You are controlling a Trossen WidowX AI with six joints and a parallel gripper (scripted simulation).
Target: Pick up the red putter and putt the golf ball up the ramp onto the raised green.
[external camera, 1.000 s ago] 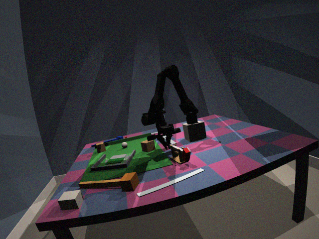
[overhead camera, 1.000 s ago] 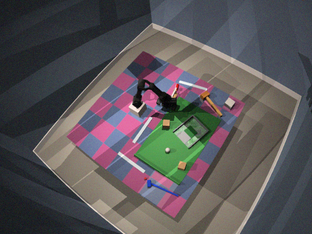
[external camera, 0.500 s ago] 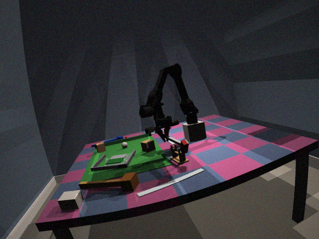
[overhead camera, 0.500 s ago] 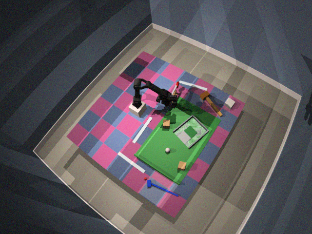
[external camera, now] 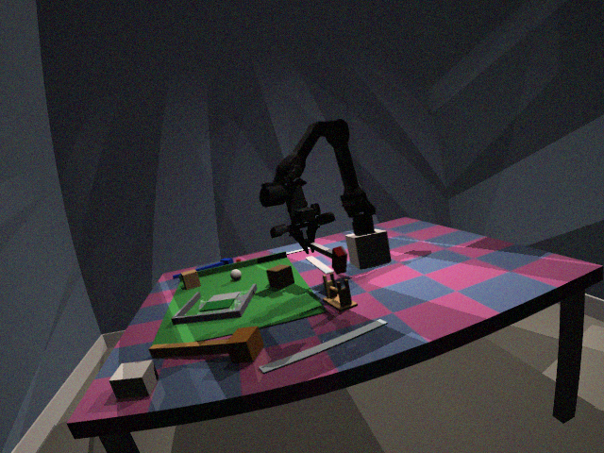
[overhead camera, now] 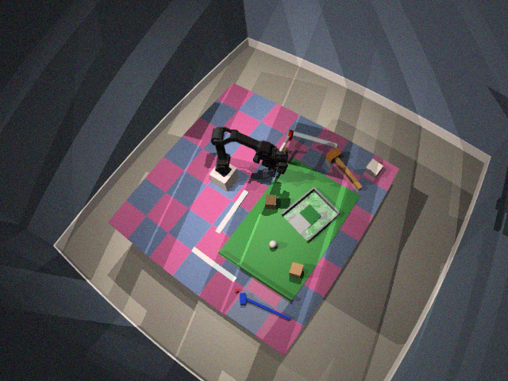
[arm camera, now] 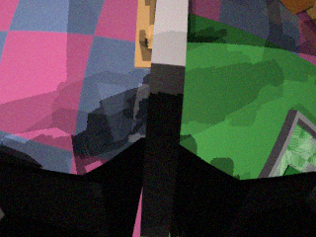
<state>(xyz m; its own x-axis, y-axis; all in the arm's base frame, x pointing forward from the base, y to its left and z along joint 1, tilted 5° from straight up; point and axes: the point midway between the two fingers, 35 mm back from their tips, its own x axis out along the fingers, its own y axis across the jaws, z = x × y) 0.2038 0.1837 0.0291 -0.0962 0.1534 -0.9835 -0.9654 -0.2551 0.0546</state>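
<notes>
Now: gripper tip 110 mm to the right of the red putter, 30 mm below it and 30 mm past it. Round my gripper tip: white golf ball (310 mm to the right, 290 mm ahead, 100 mm below); wooden stand (130 mm to the left, 90 mm below, 50 mm behind); green mat (280 mm ahead, 150 mm to the right, 120 mm below).
</notes>
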